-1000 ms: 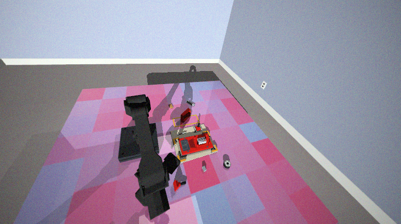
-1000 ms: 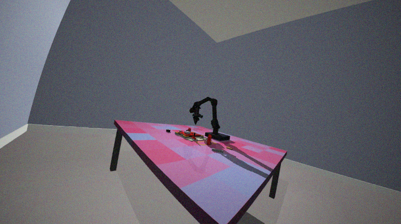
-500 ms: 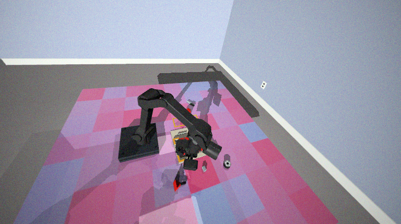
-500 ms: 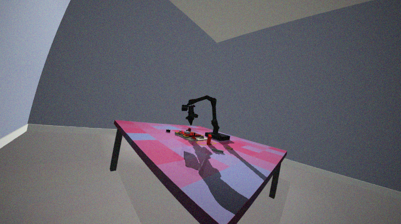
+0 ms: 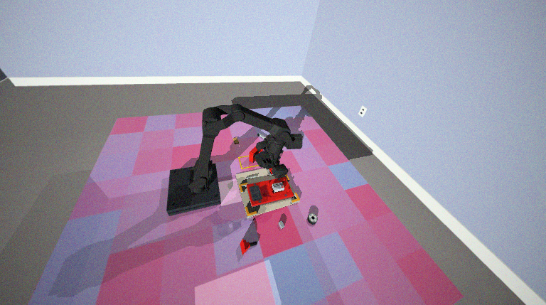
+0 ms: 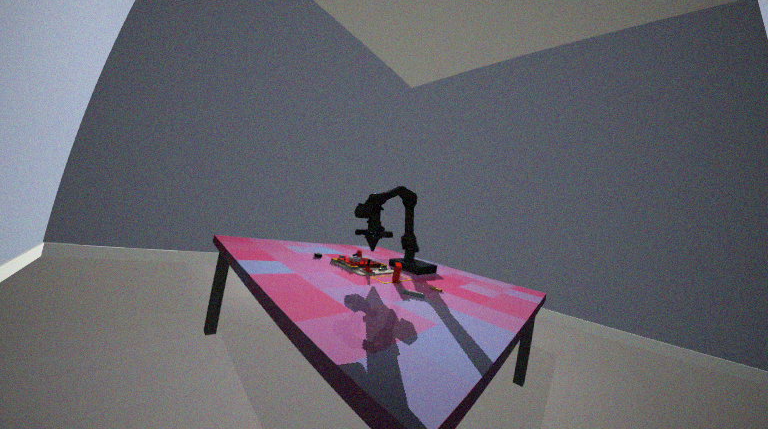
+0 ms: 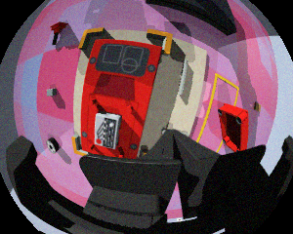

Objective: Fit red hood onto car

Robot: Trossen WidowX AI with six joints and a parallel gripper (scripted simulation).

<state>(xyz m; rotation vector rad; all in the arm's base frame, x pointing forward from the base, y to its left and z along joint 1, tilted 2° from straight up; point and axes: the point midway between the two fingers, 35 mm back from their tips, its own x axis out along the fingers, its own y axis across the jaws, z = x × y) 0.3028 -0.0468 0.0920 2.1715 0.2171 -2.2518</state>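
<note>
The red hood lies 16 cm to the left of my gripper tip, 5 cm below it and 1 cm ahead of it. Round my gripper tip: round grey wheel: 26 cm to the right, 11 cm ahead, 8 cm below.
</note>
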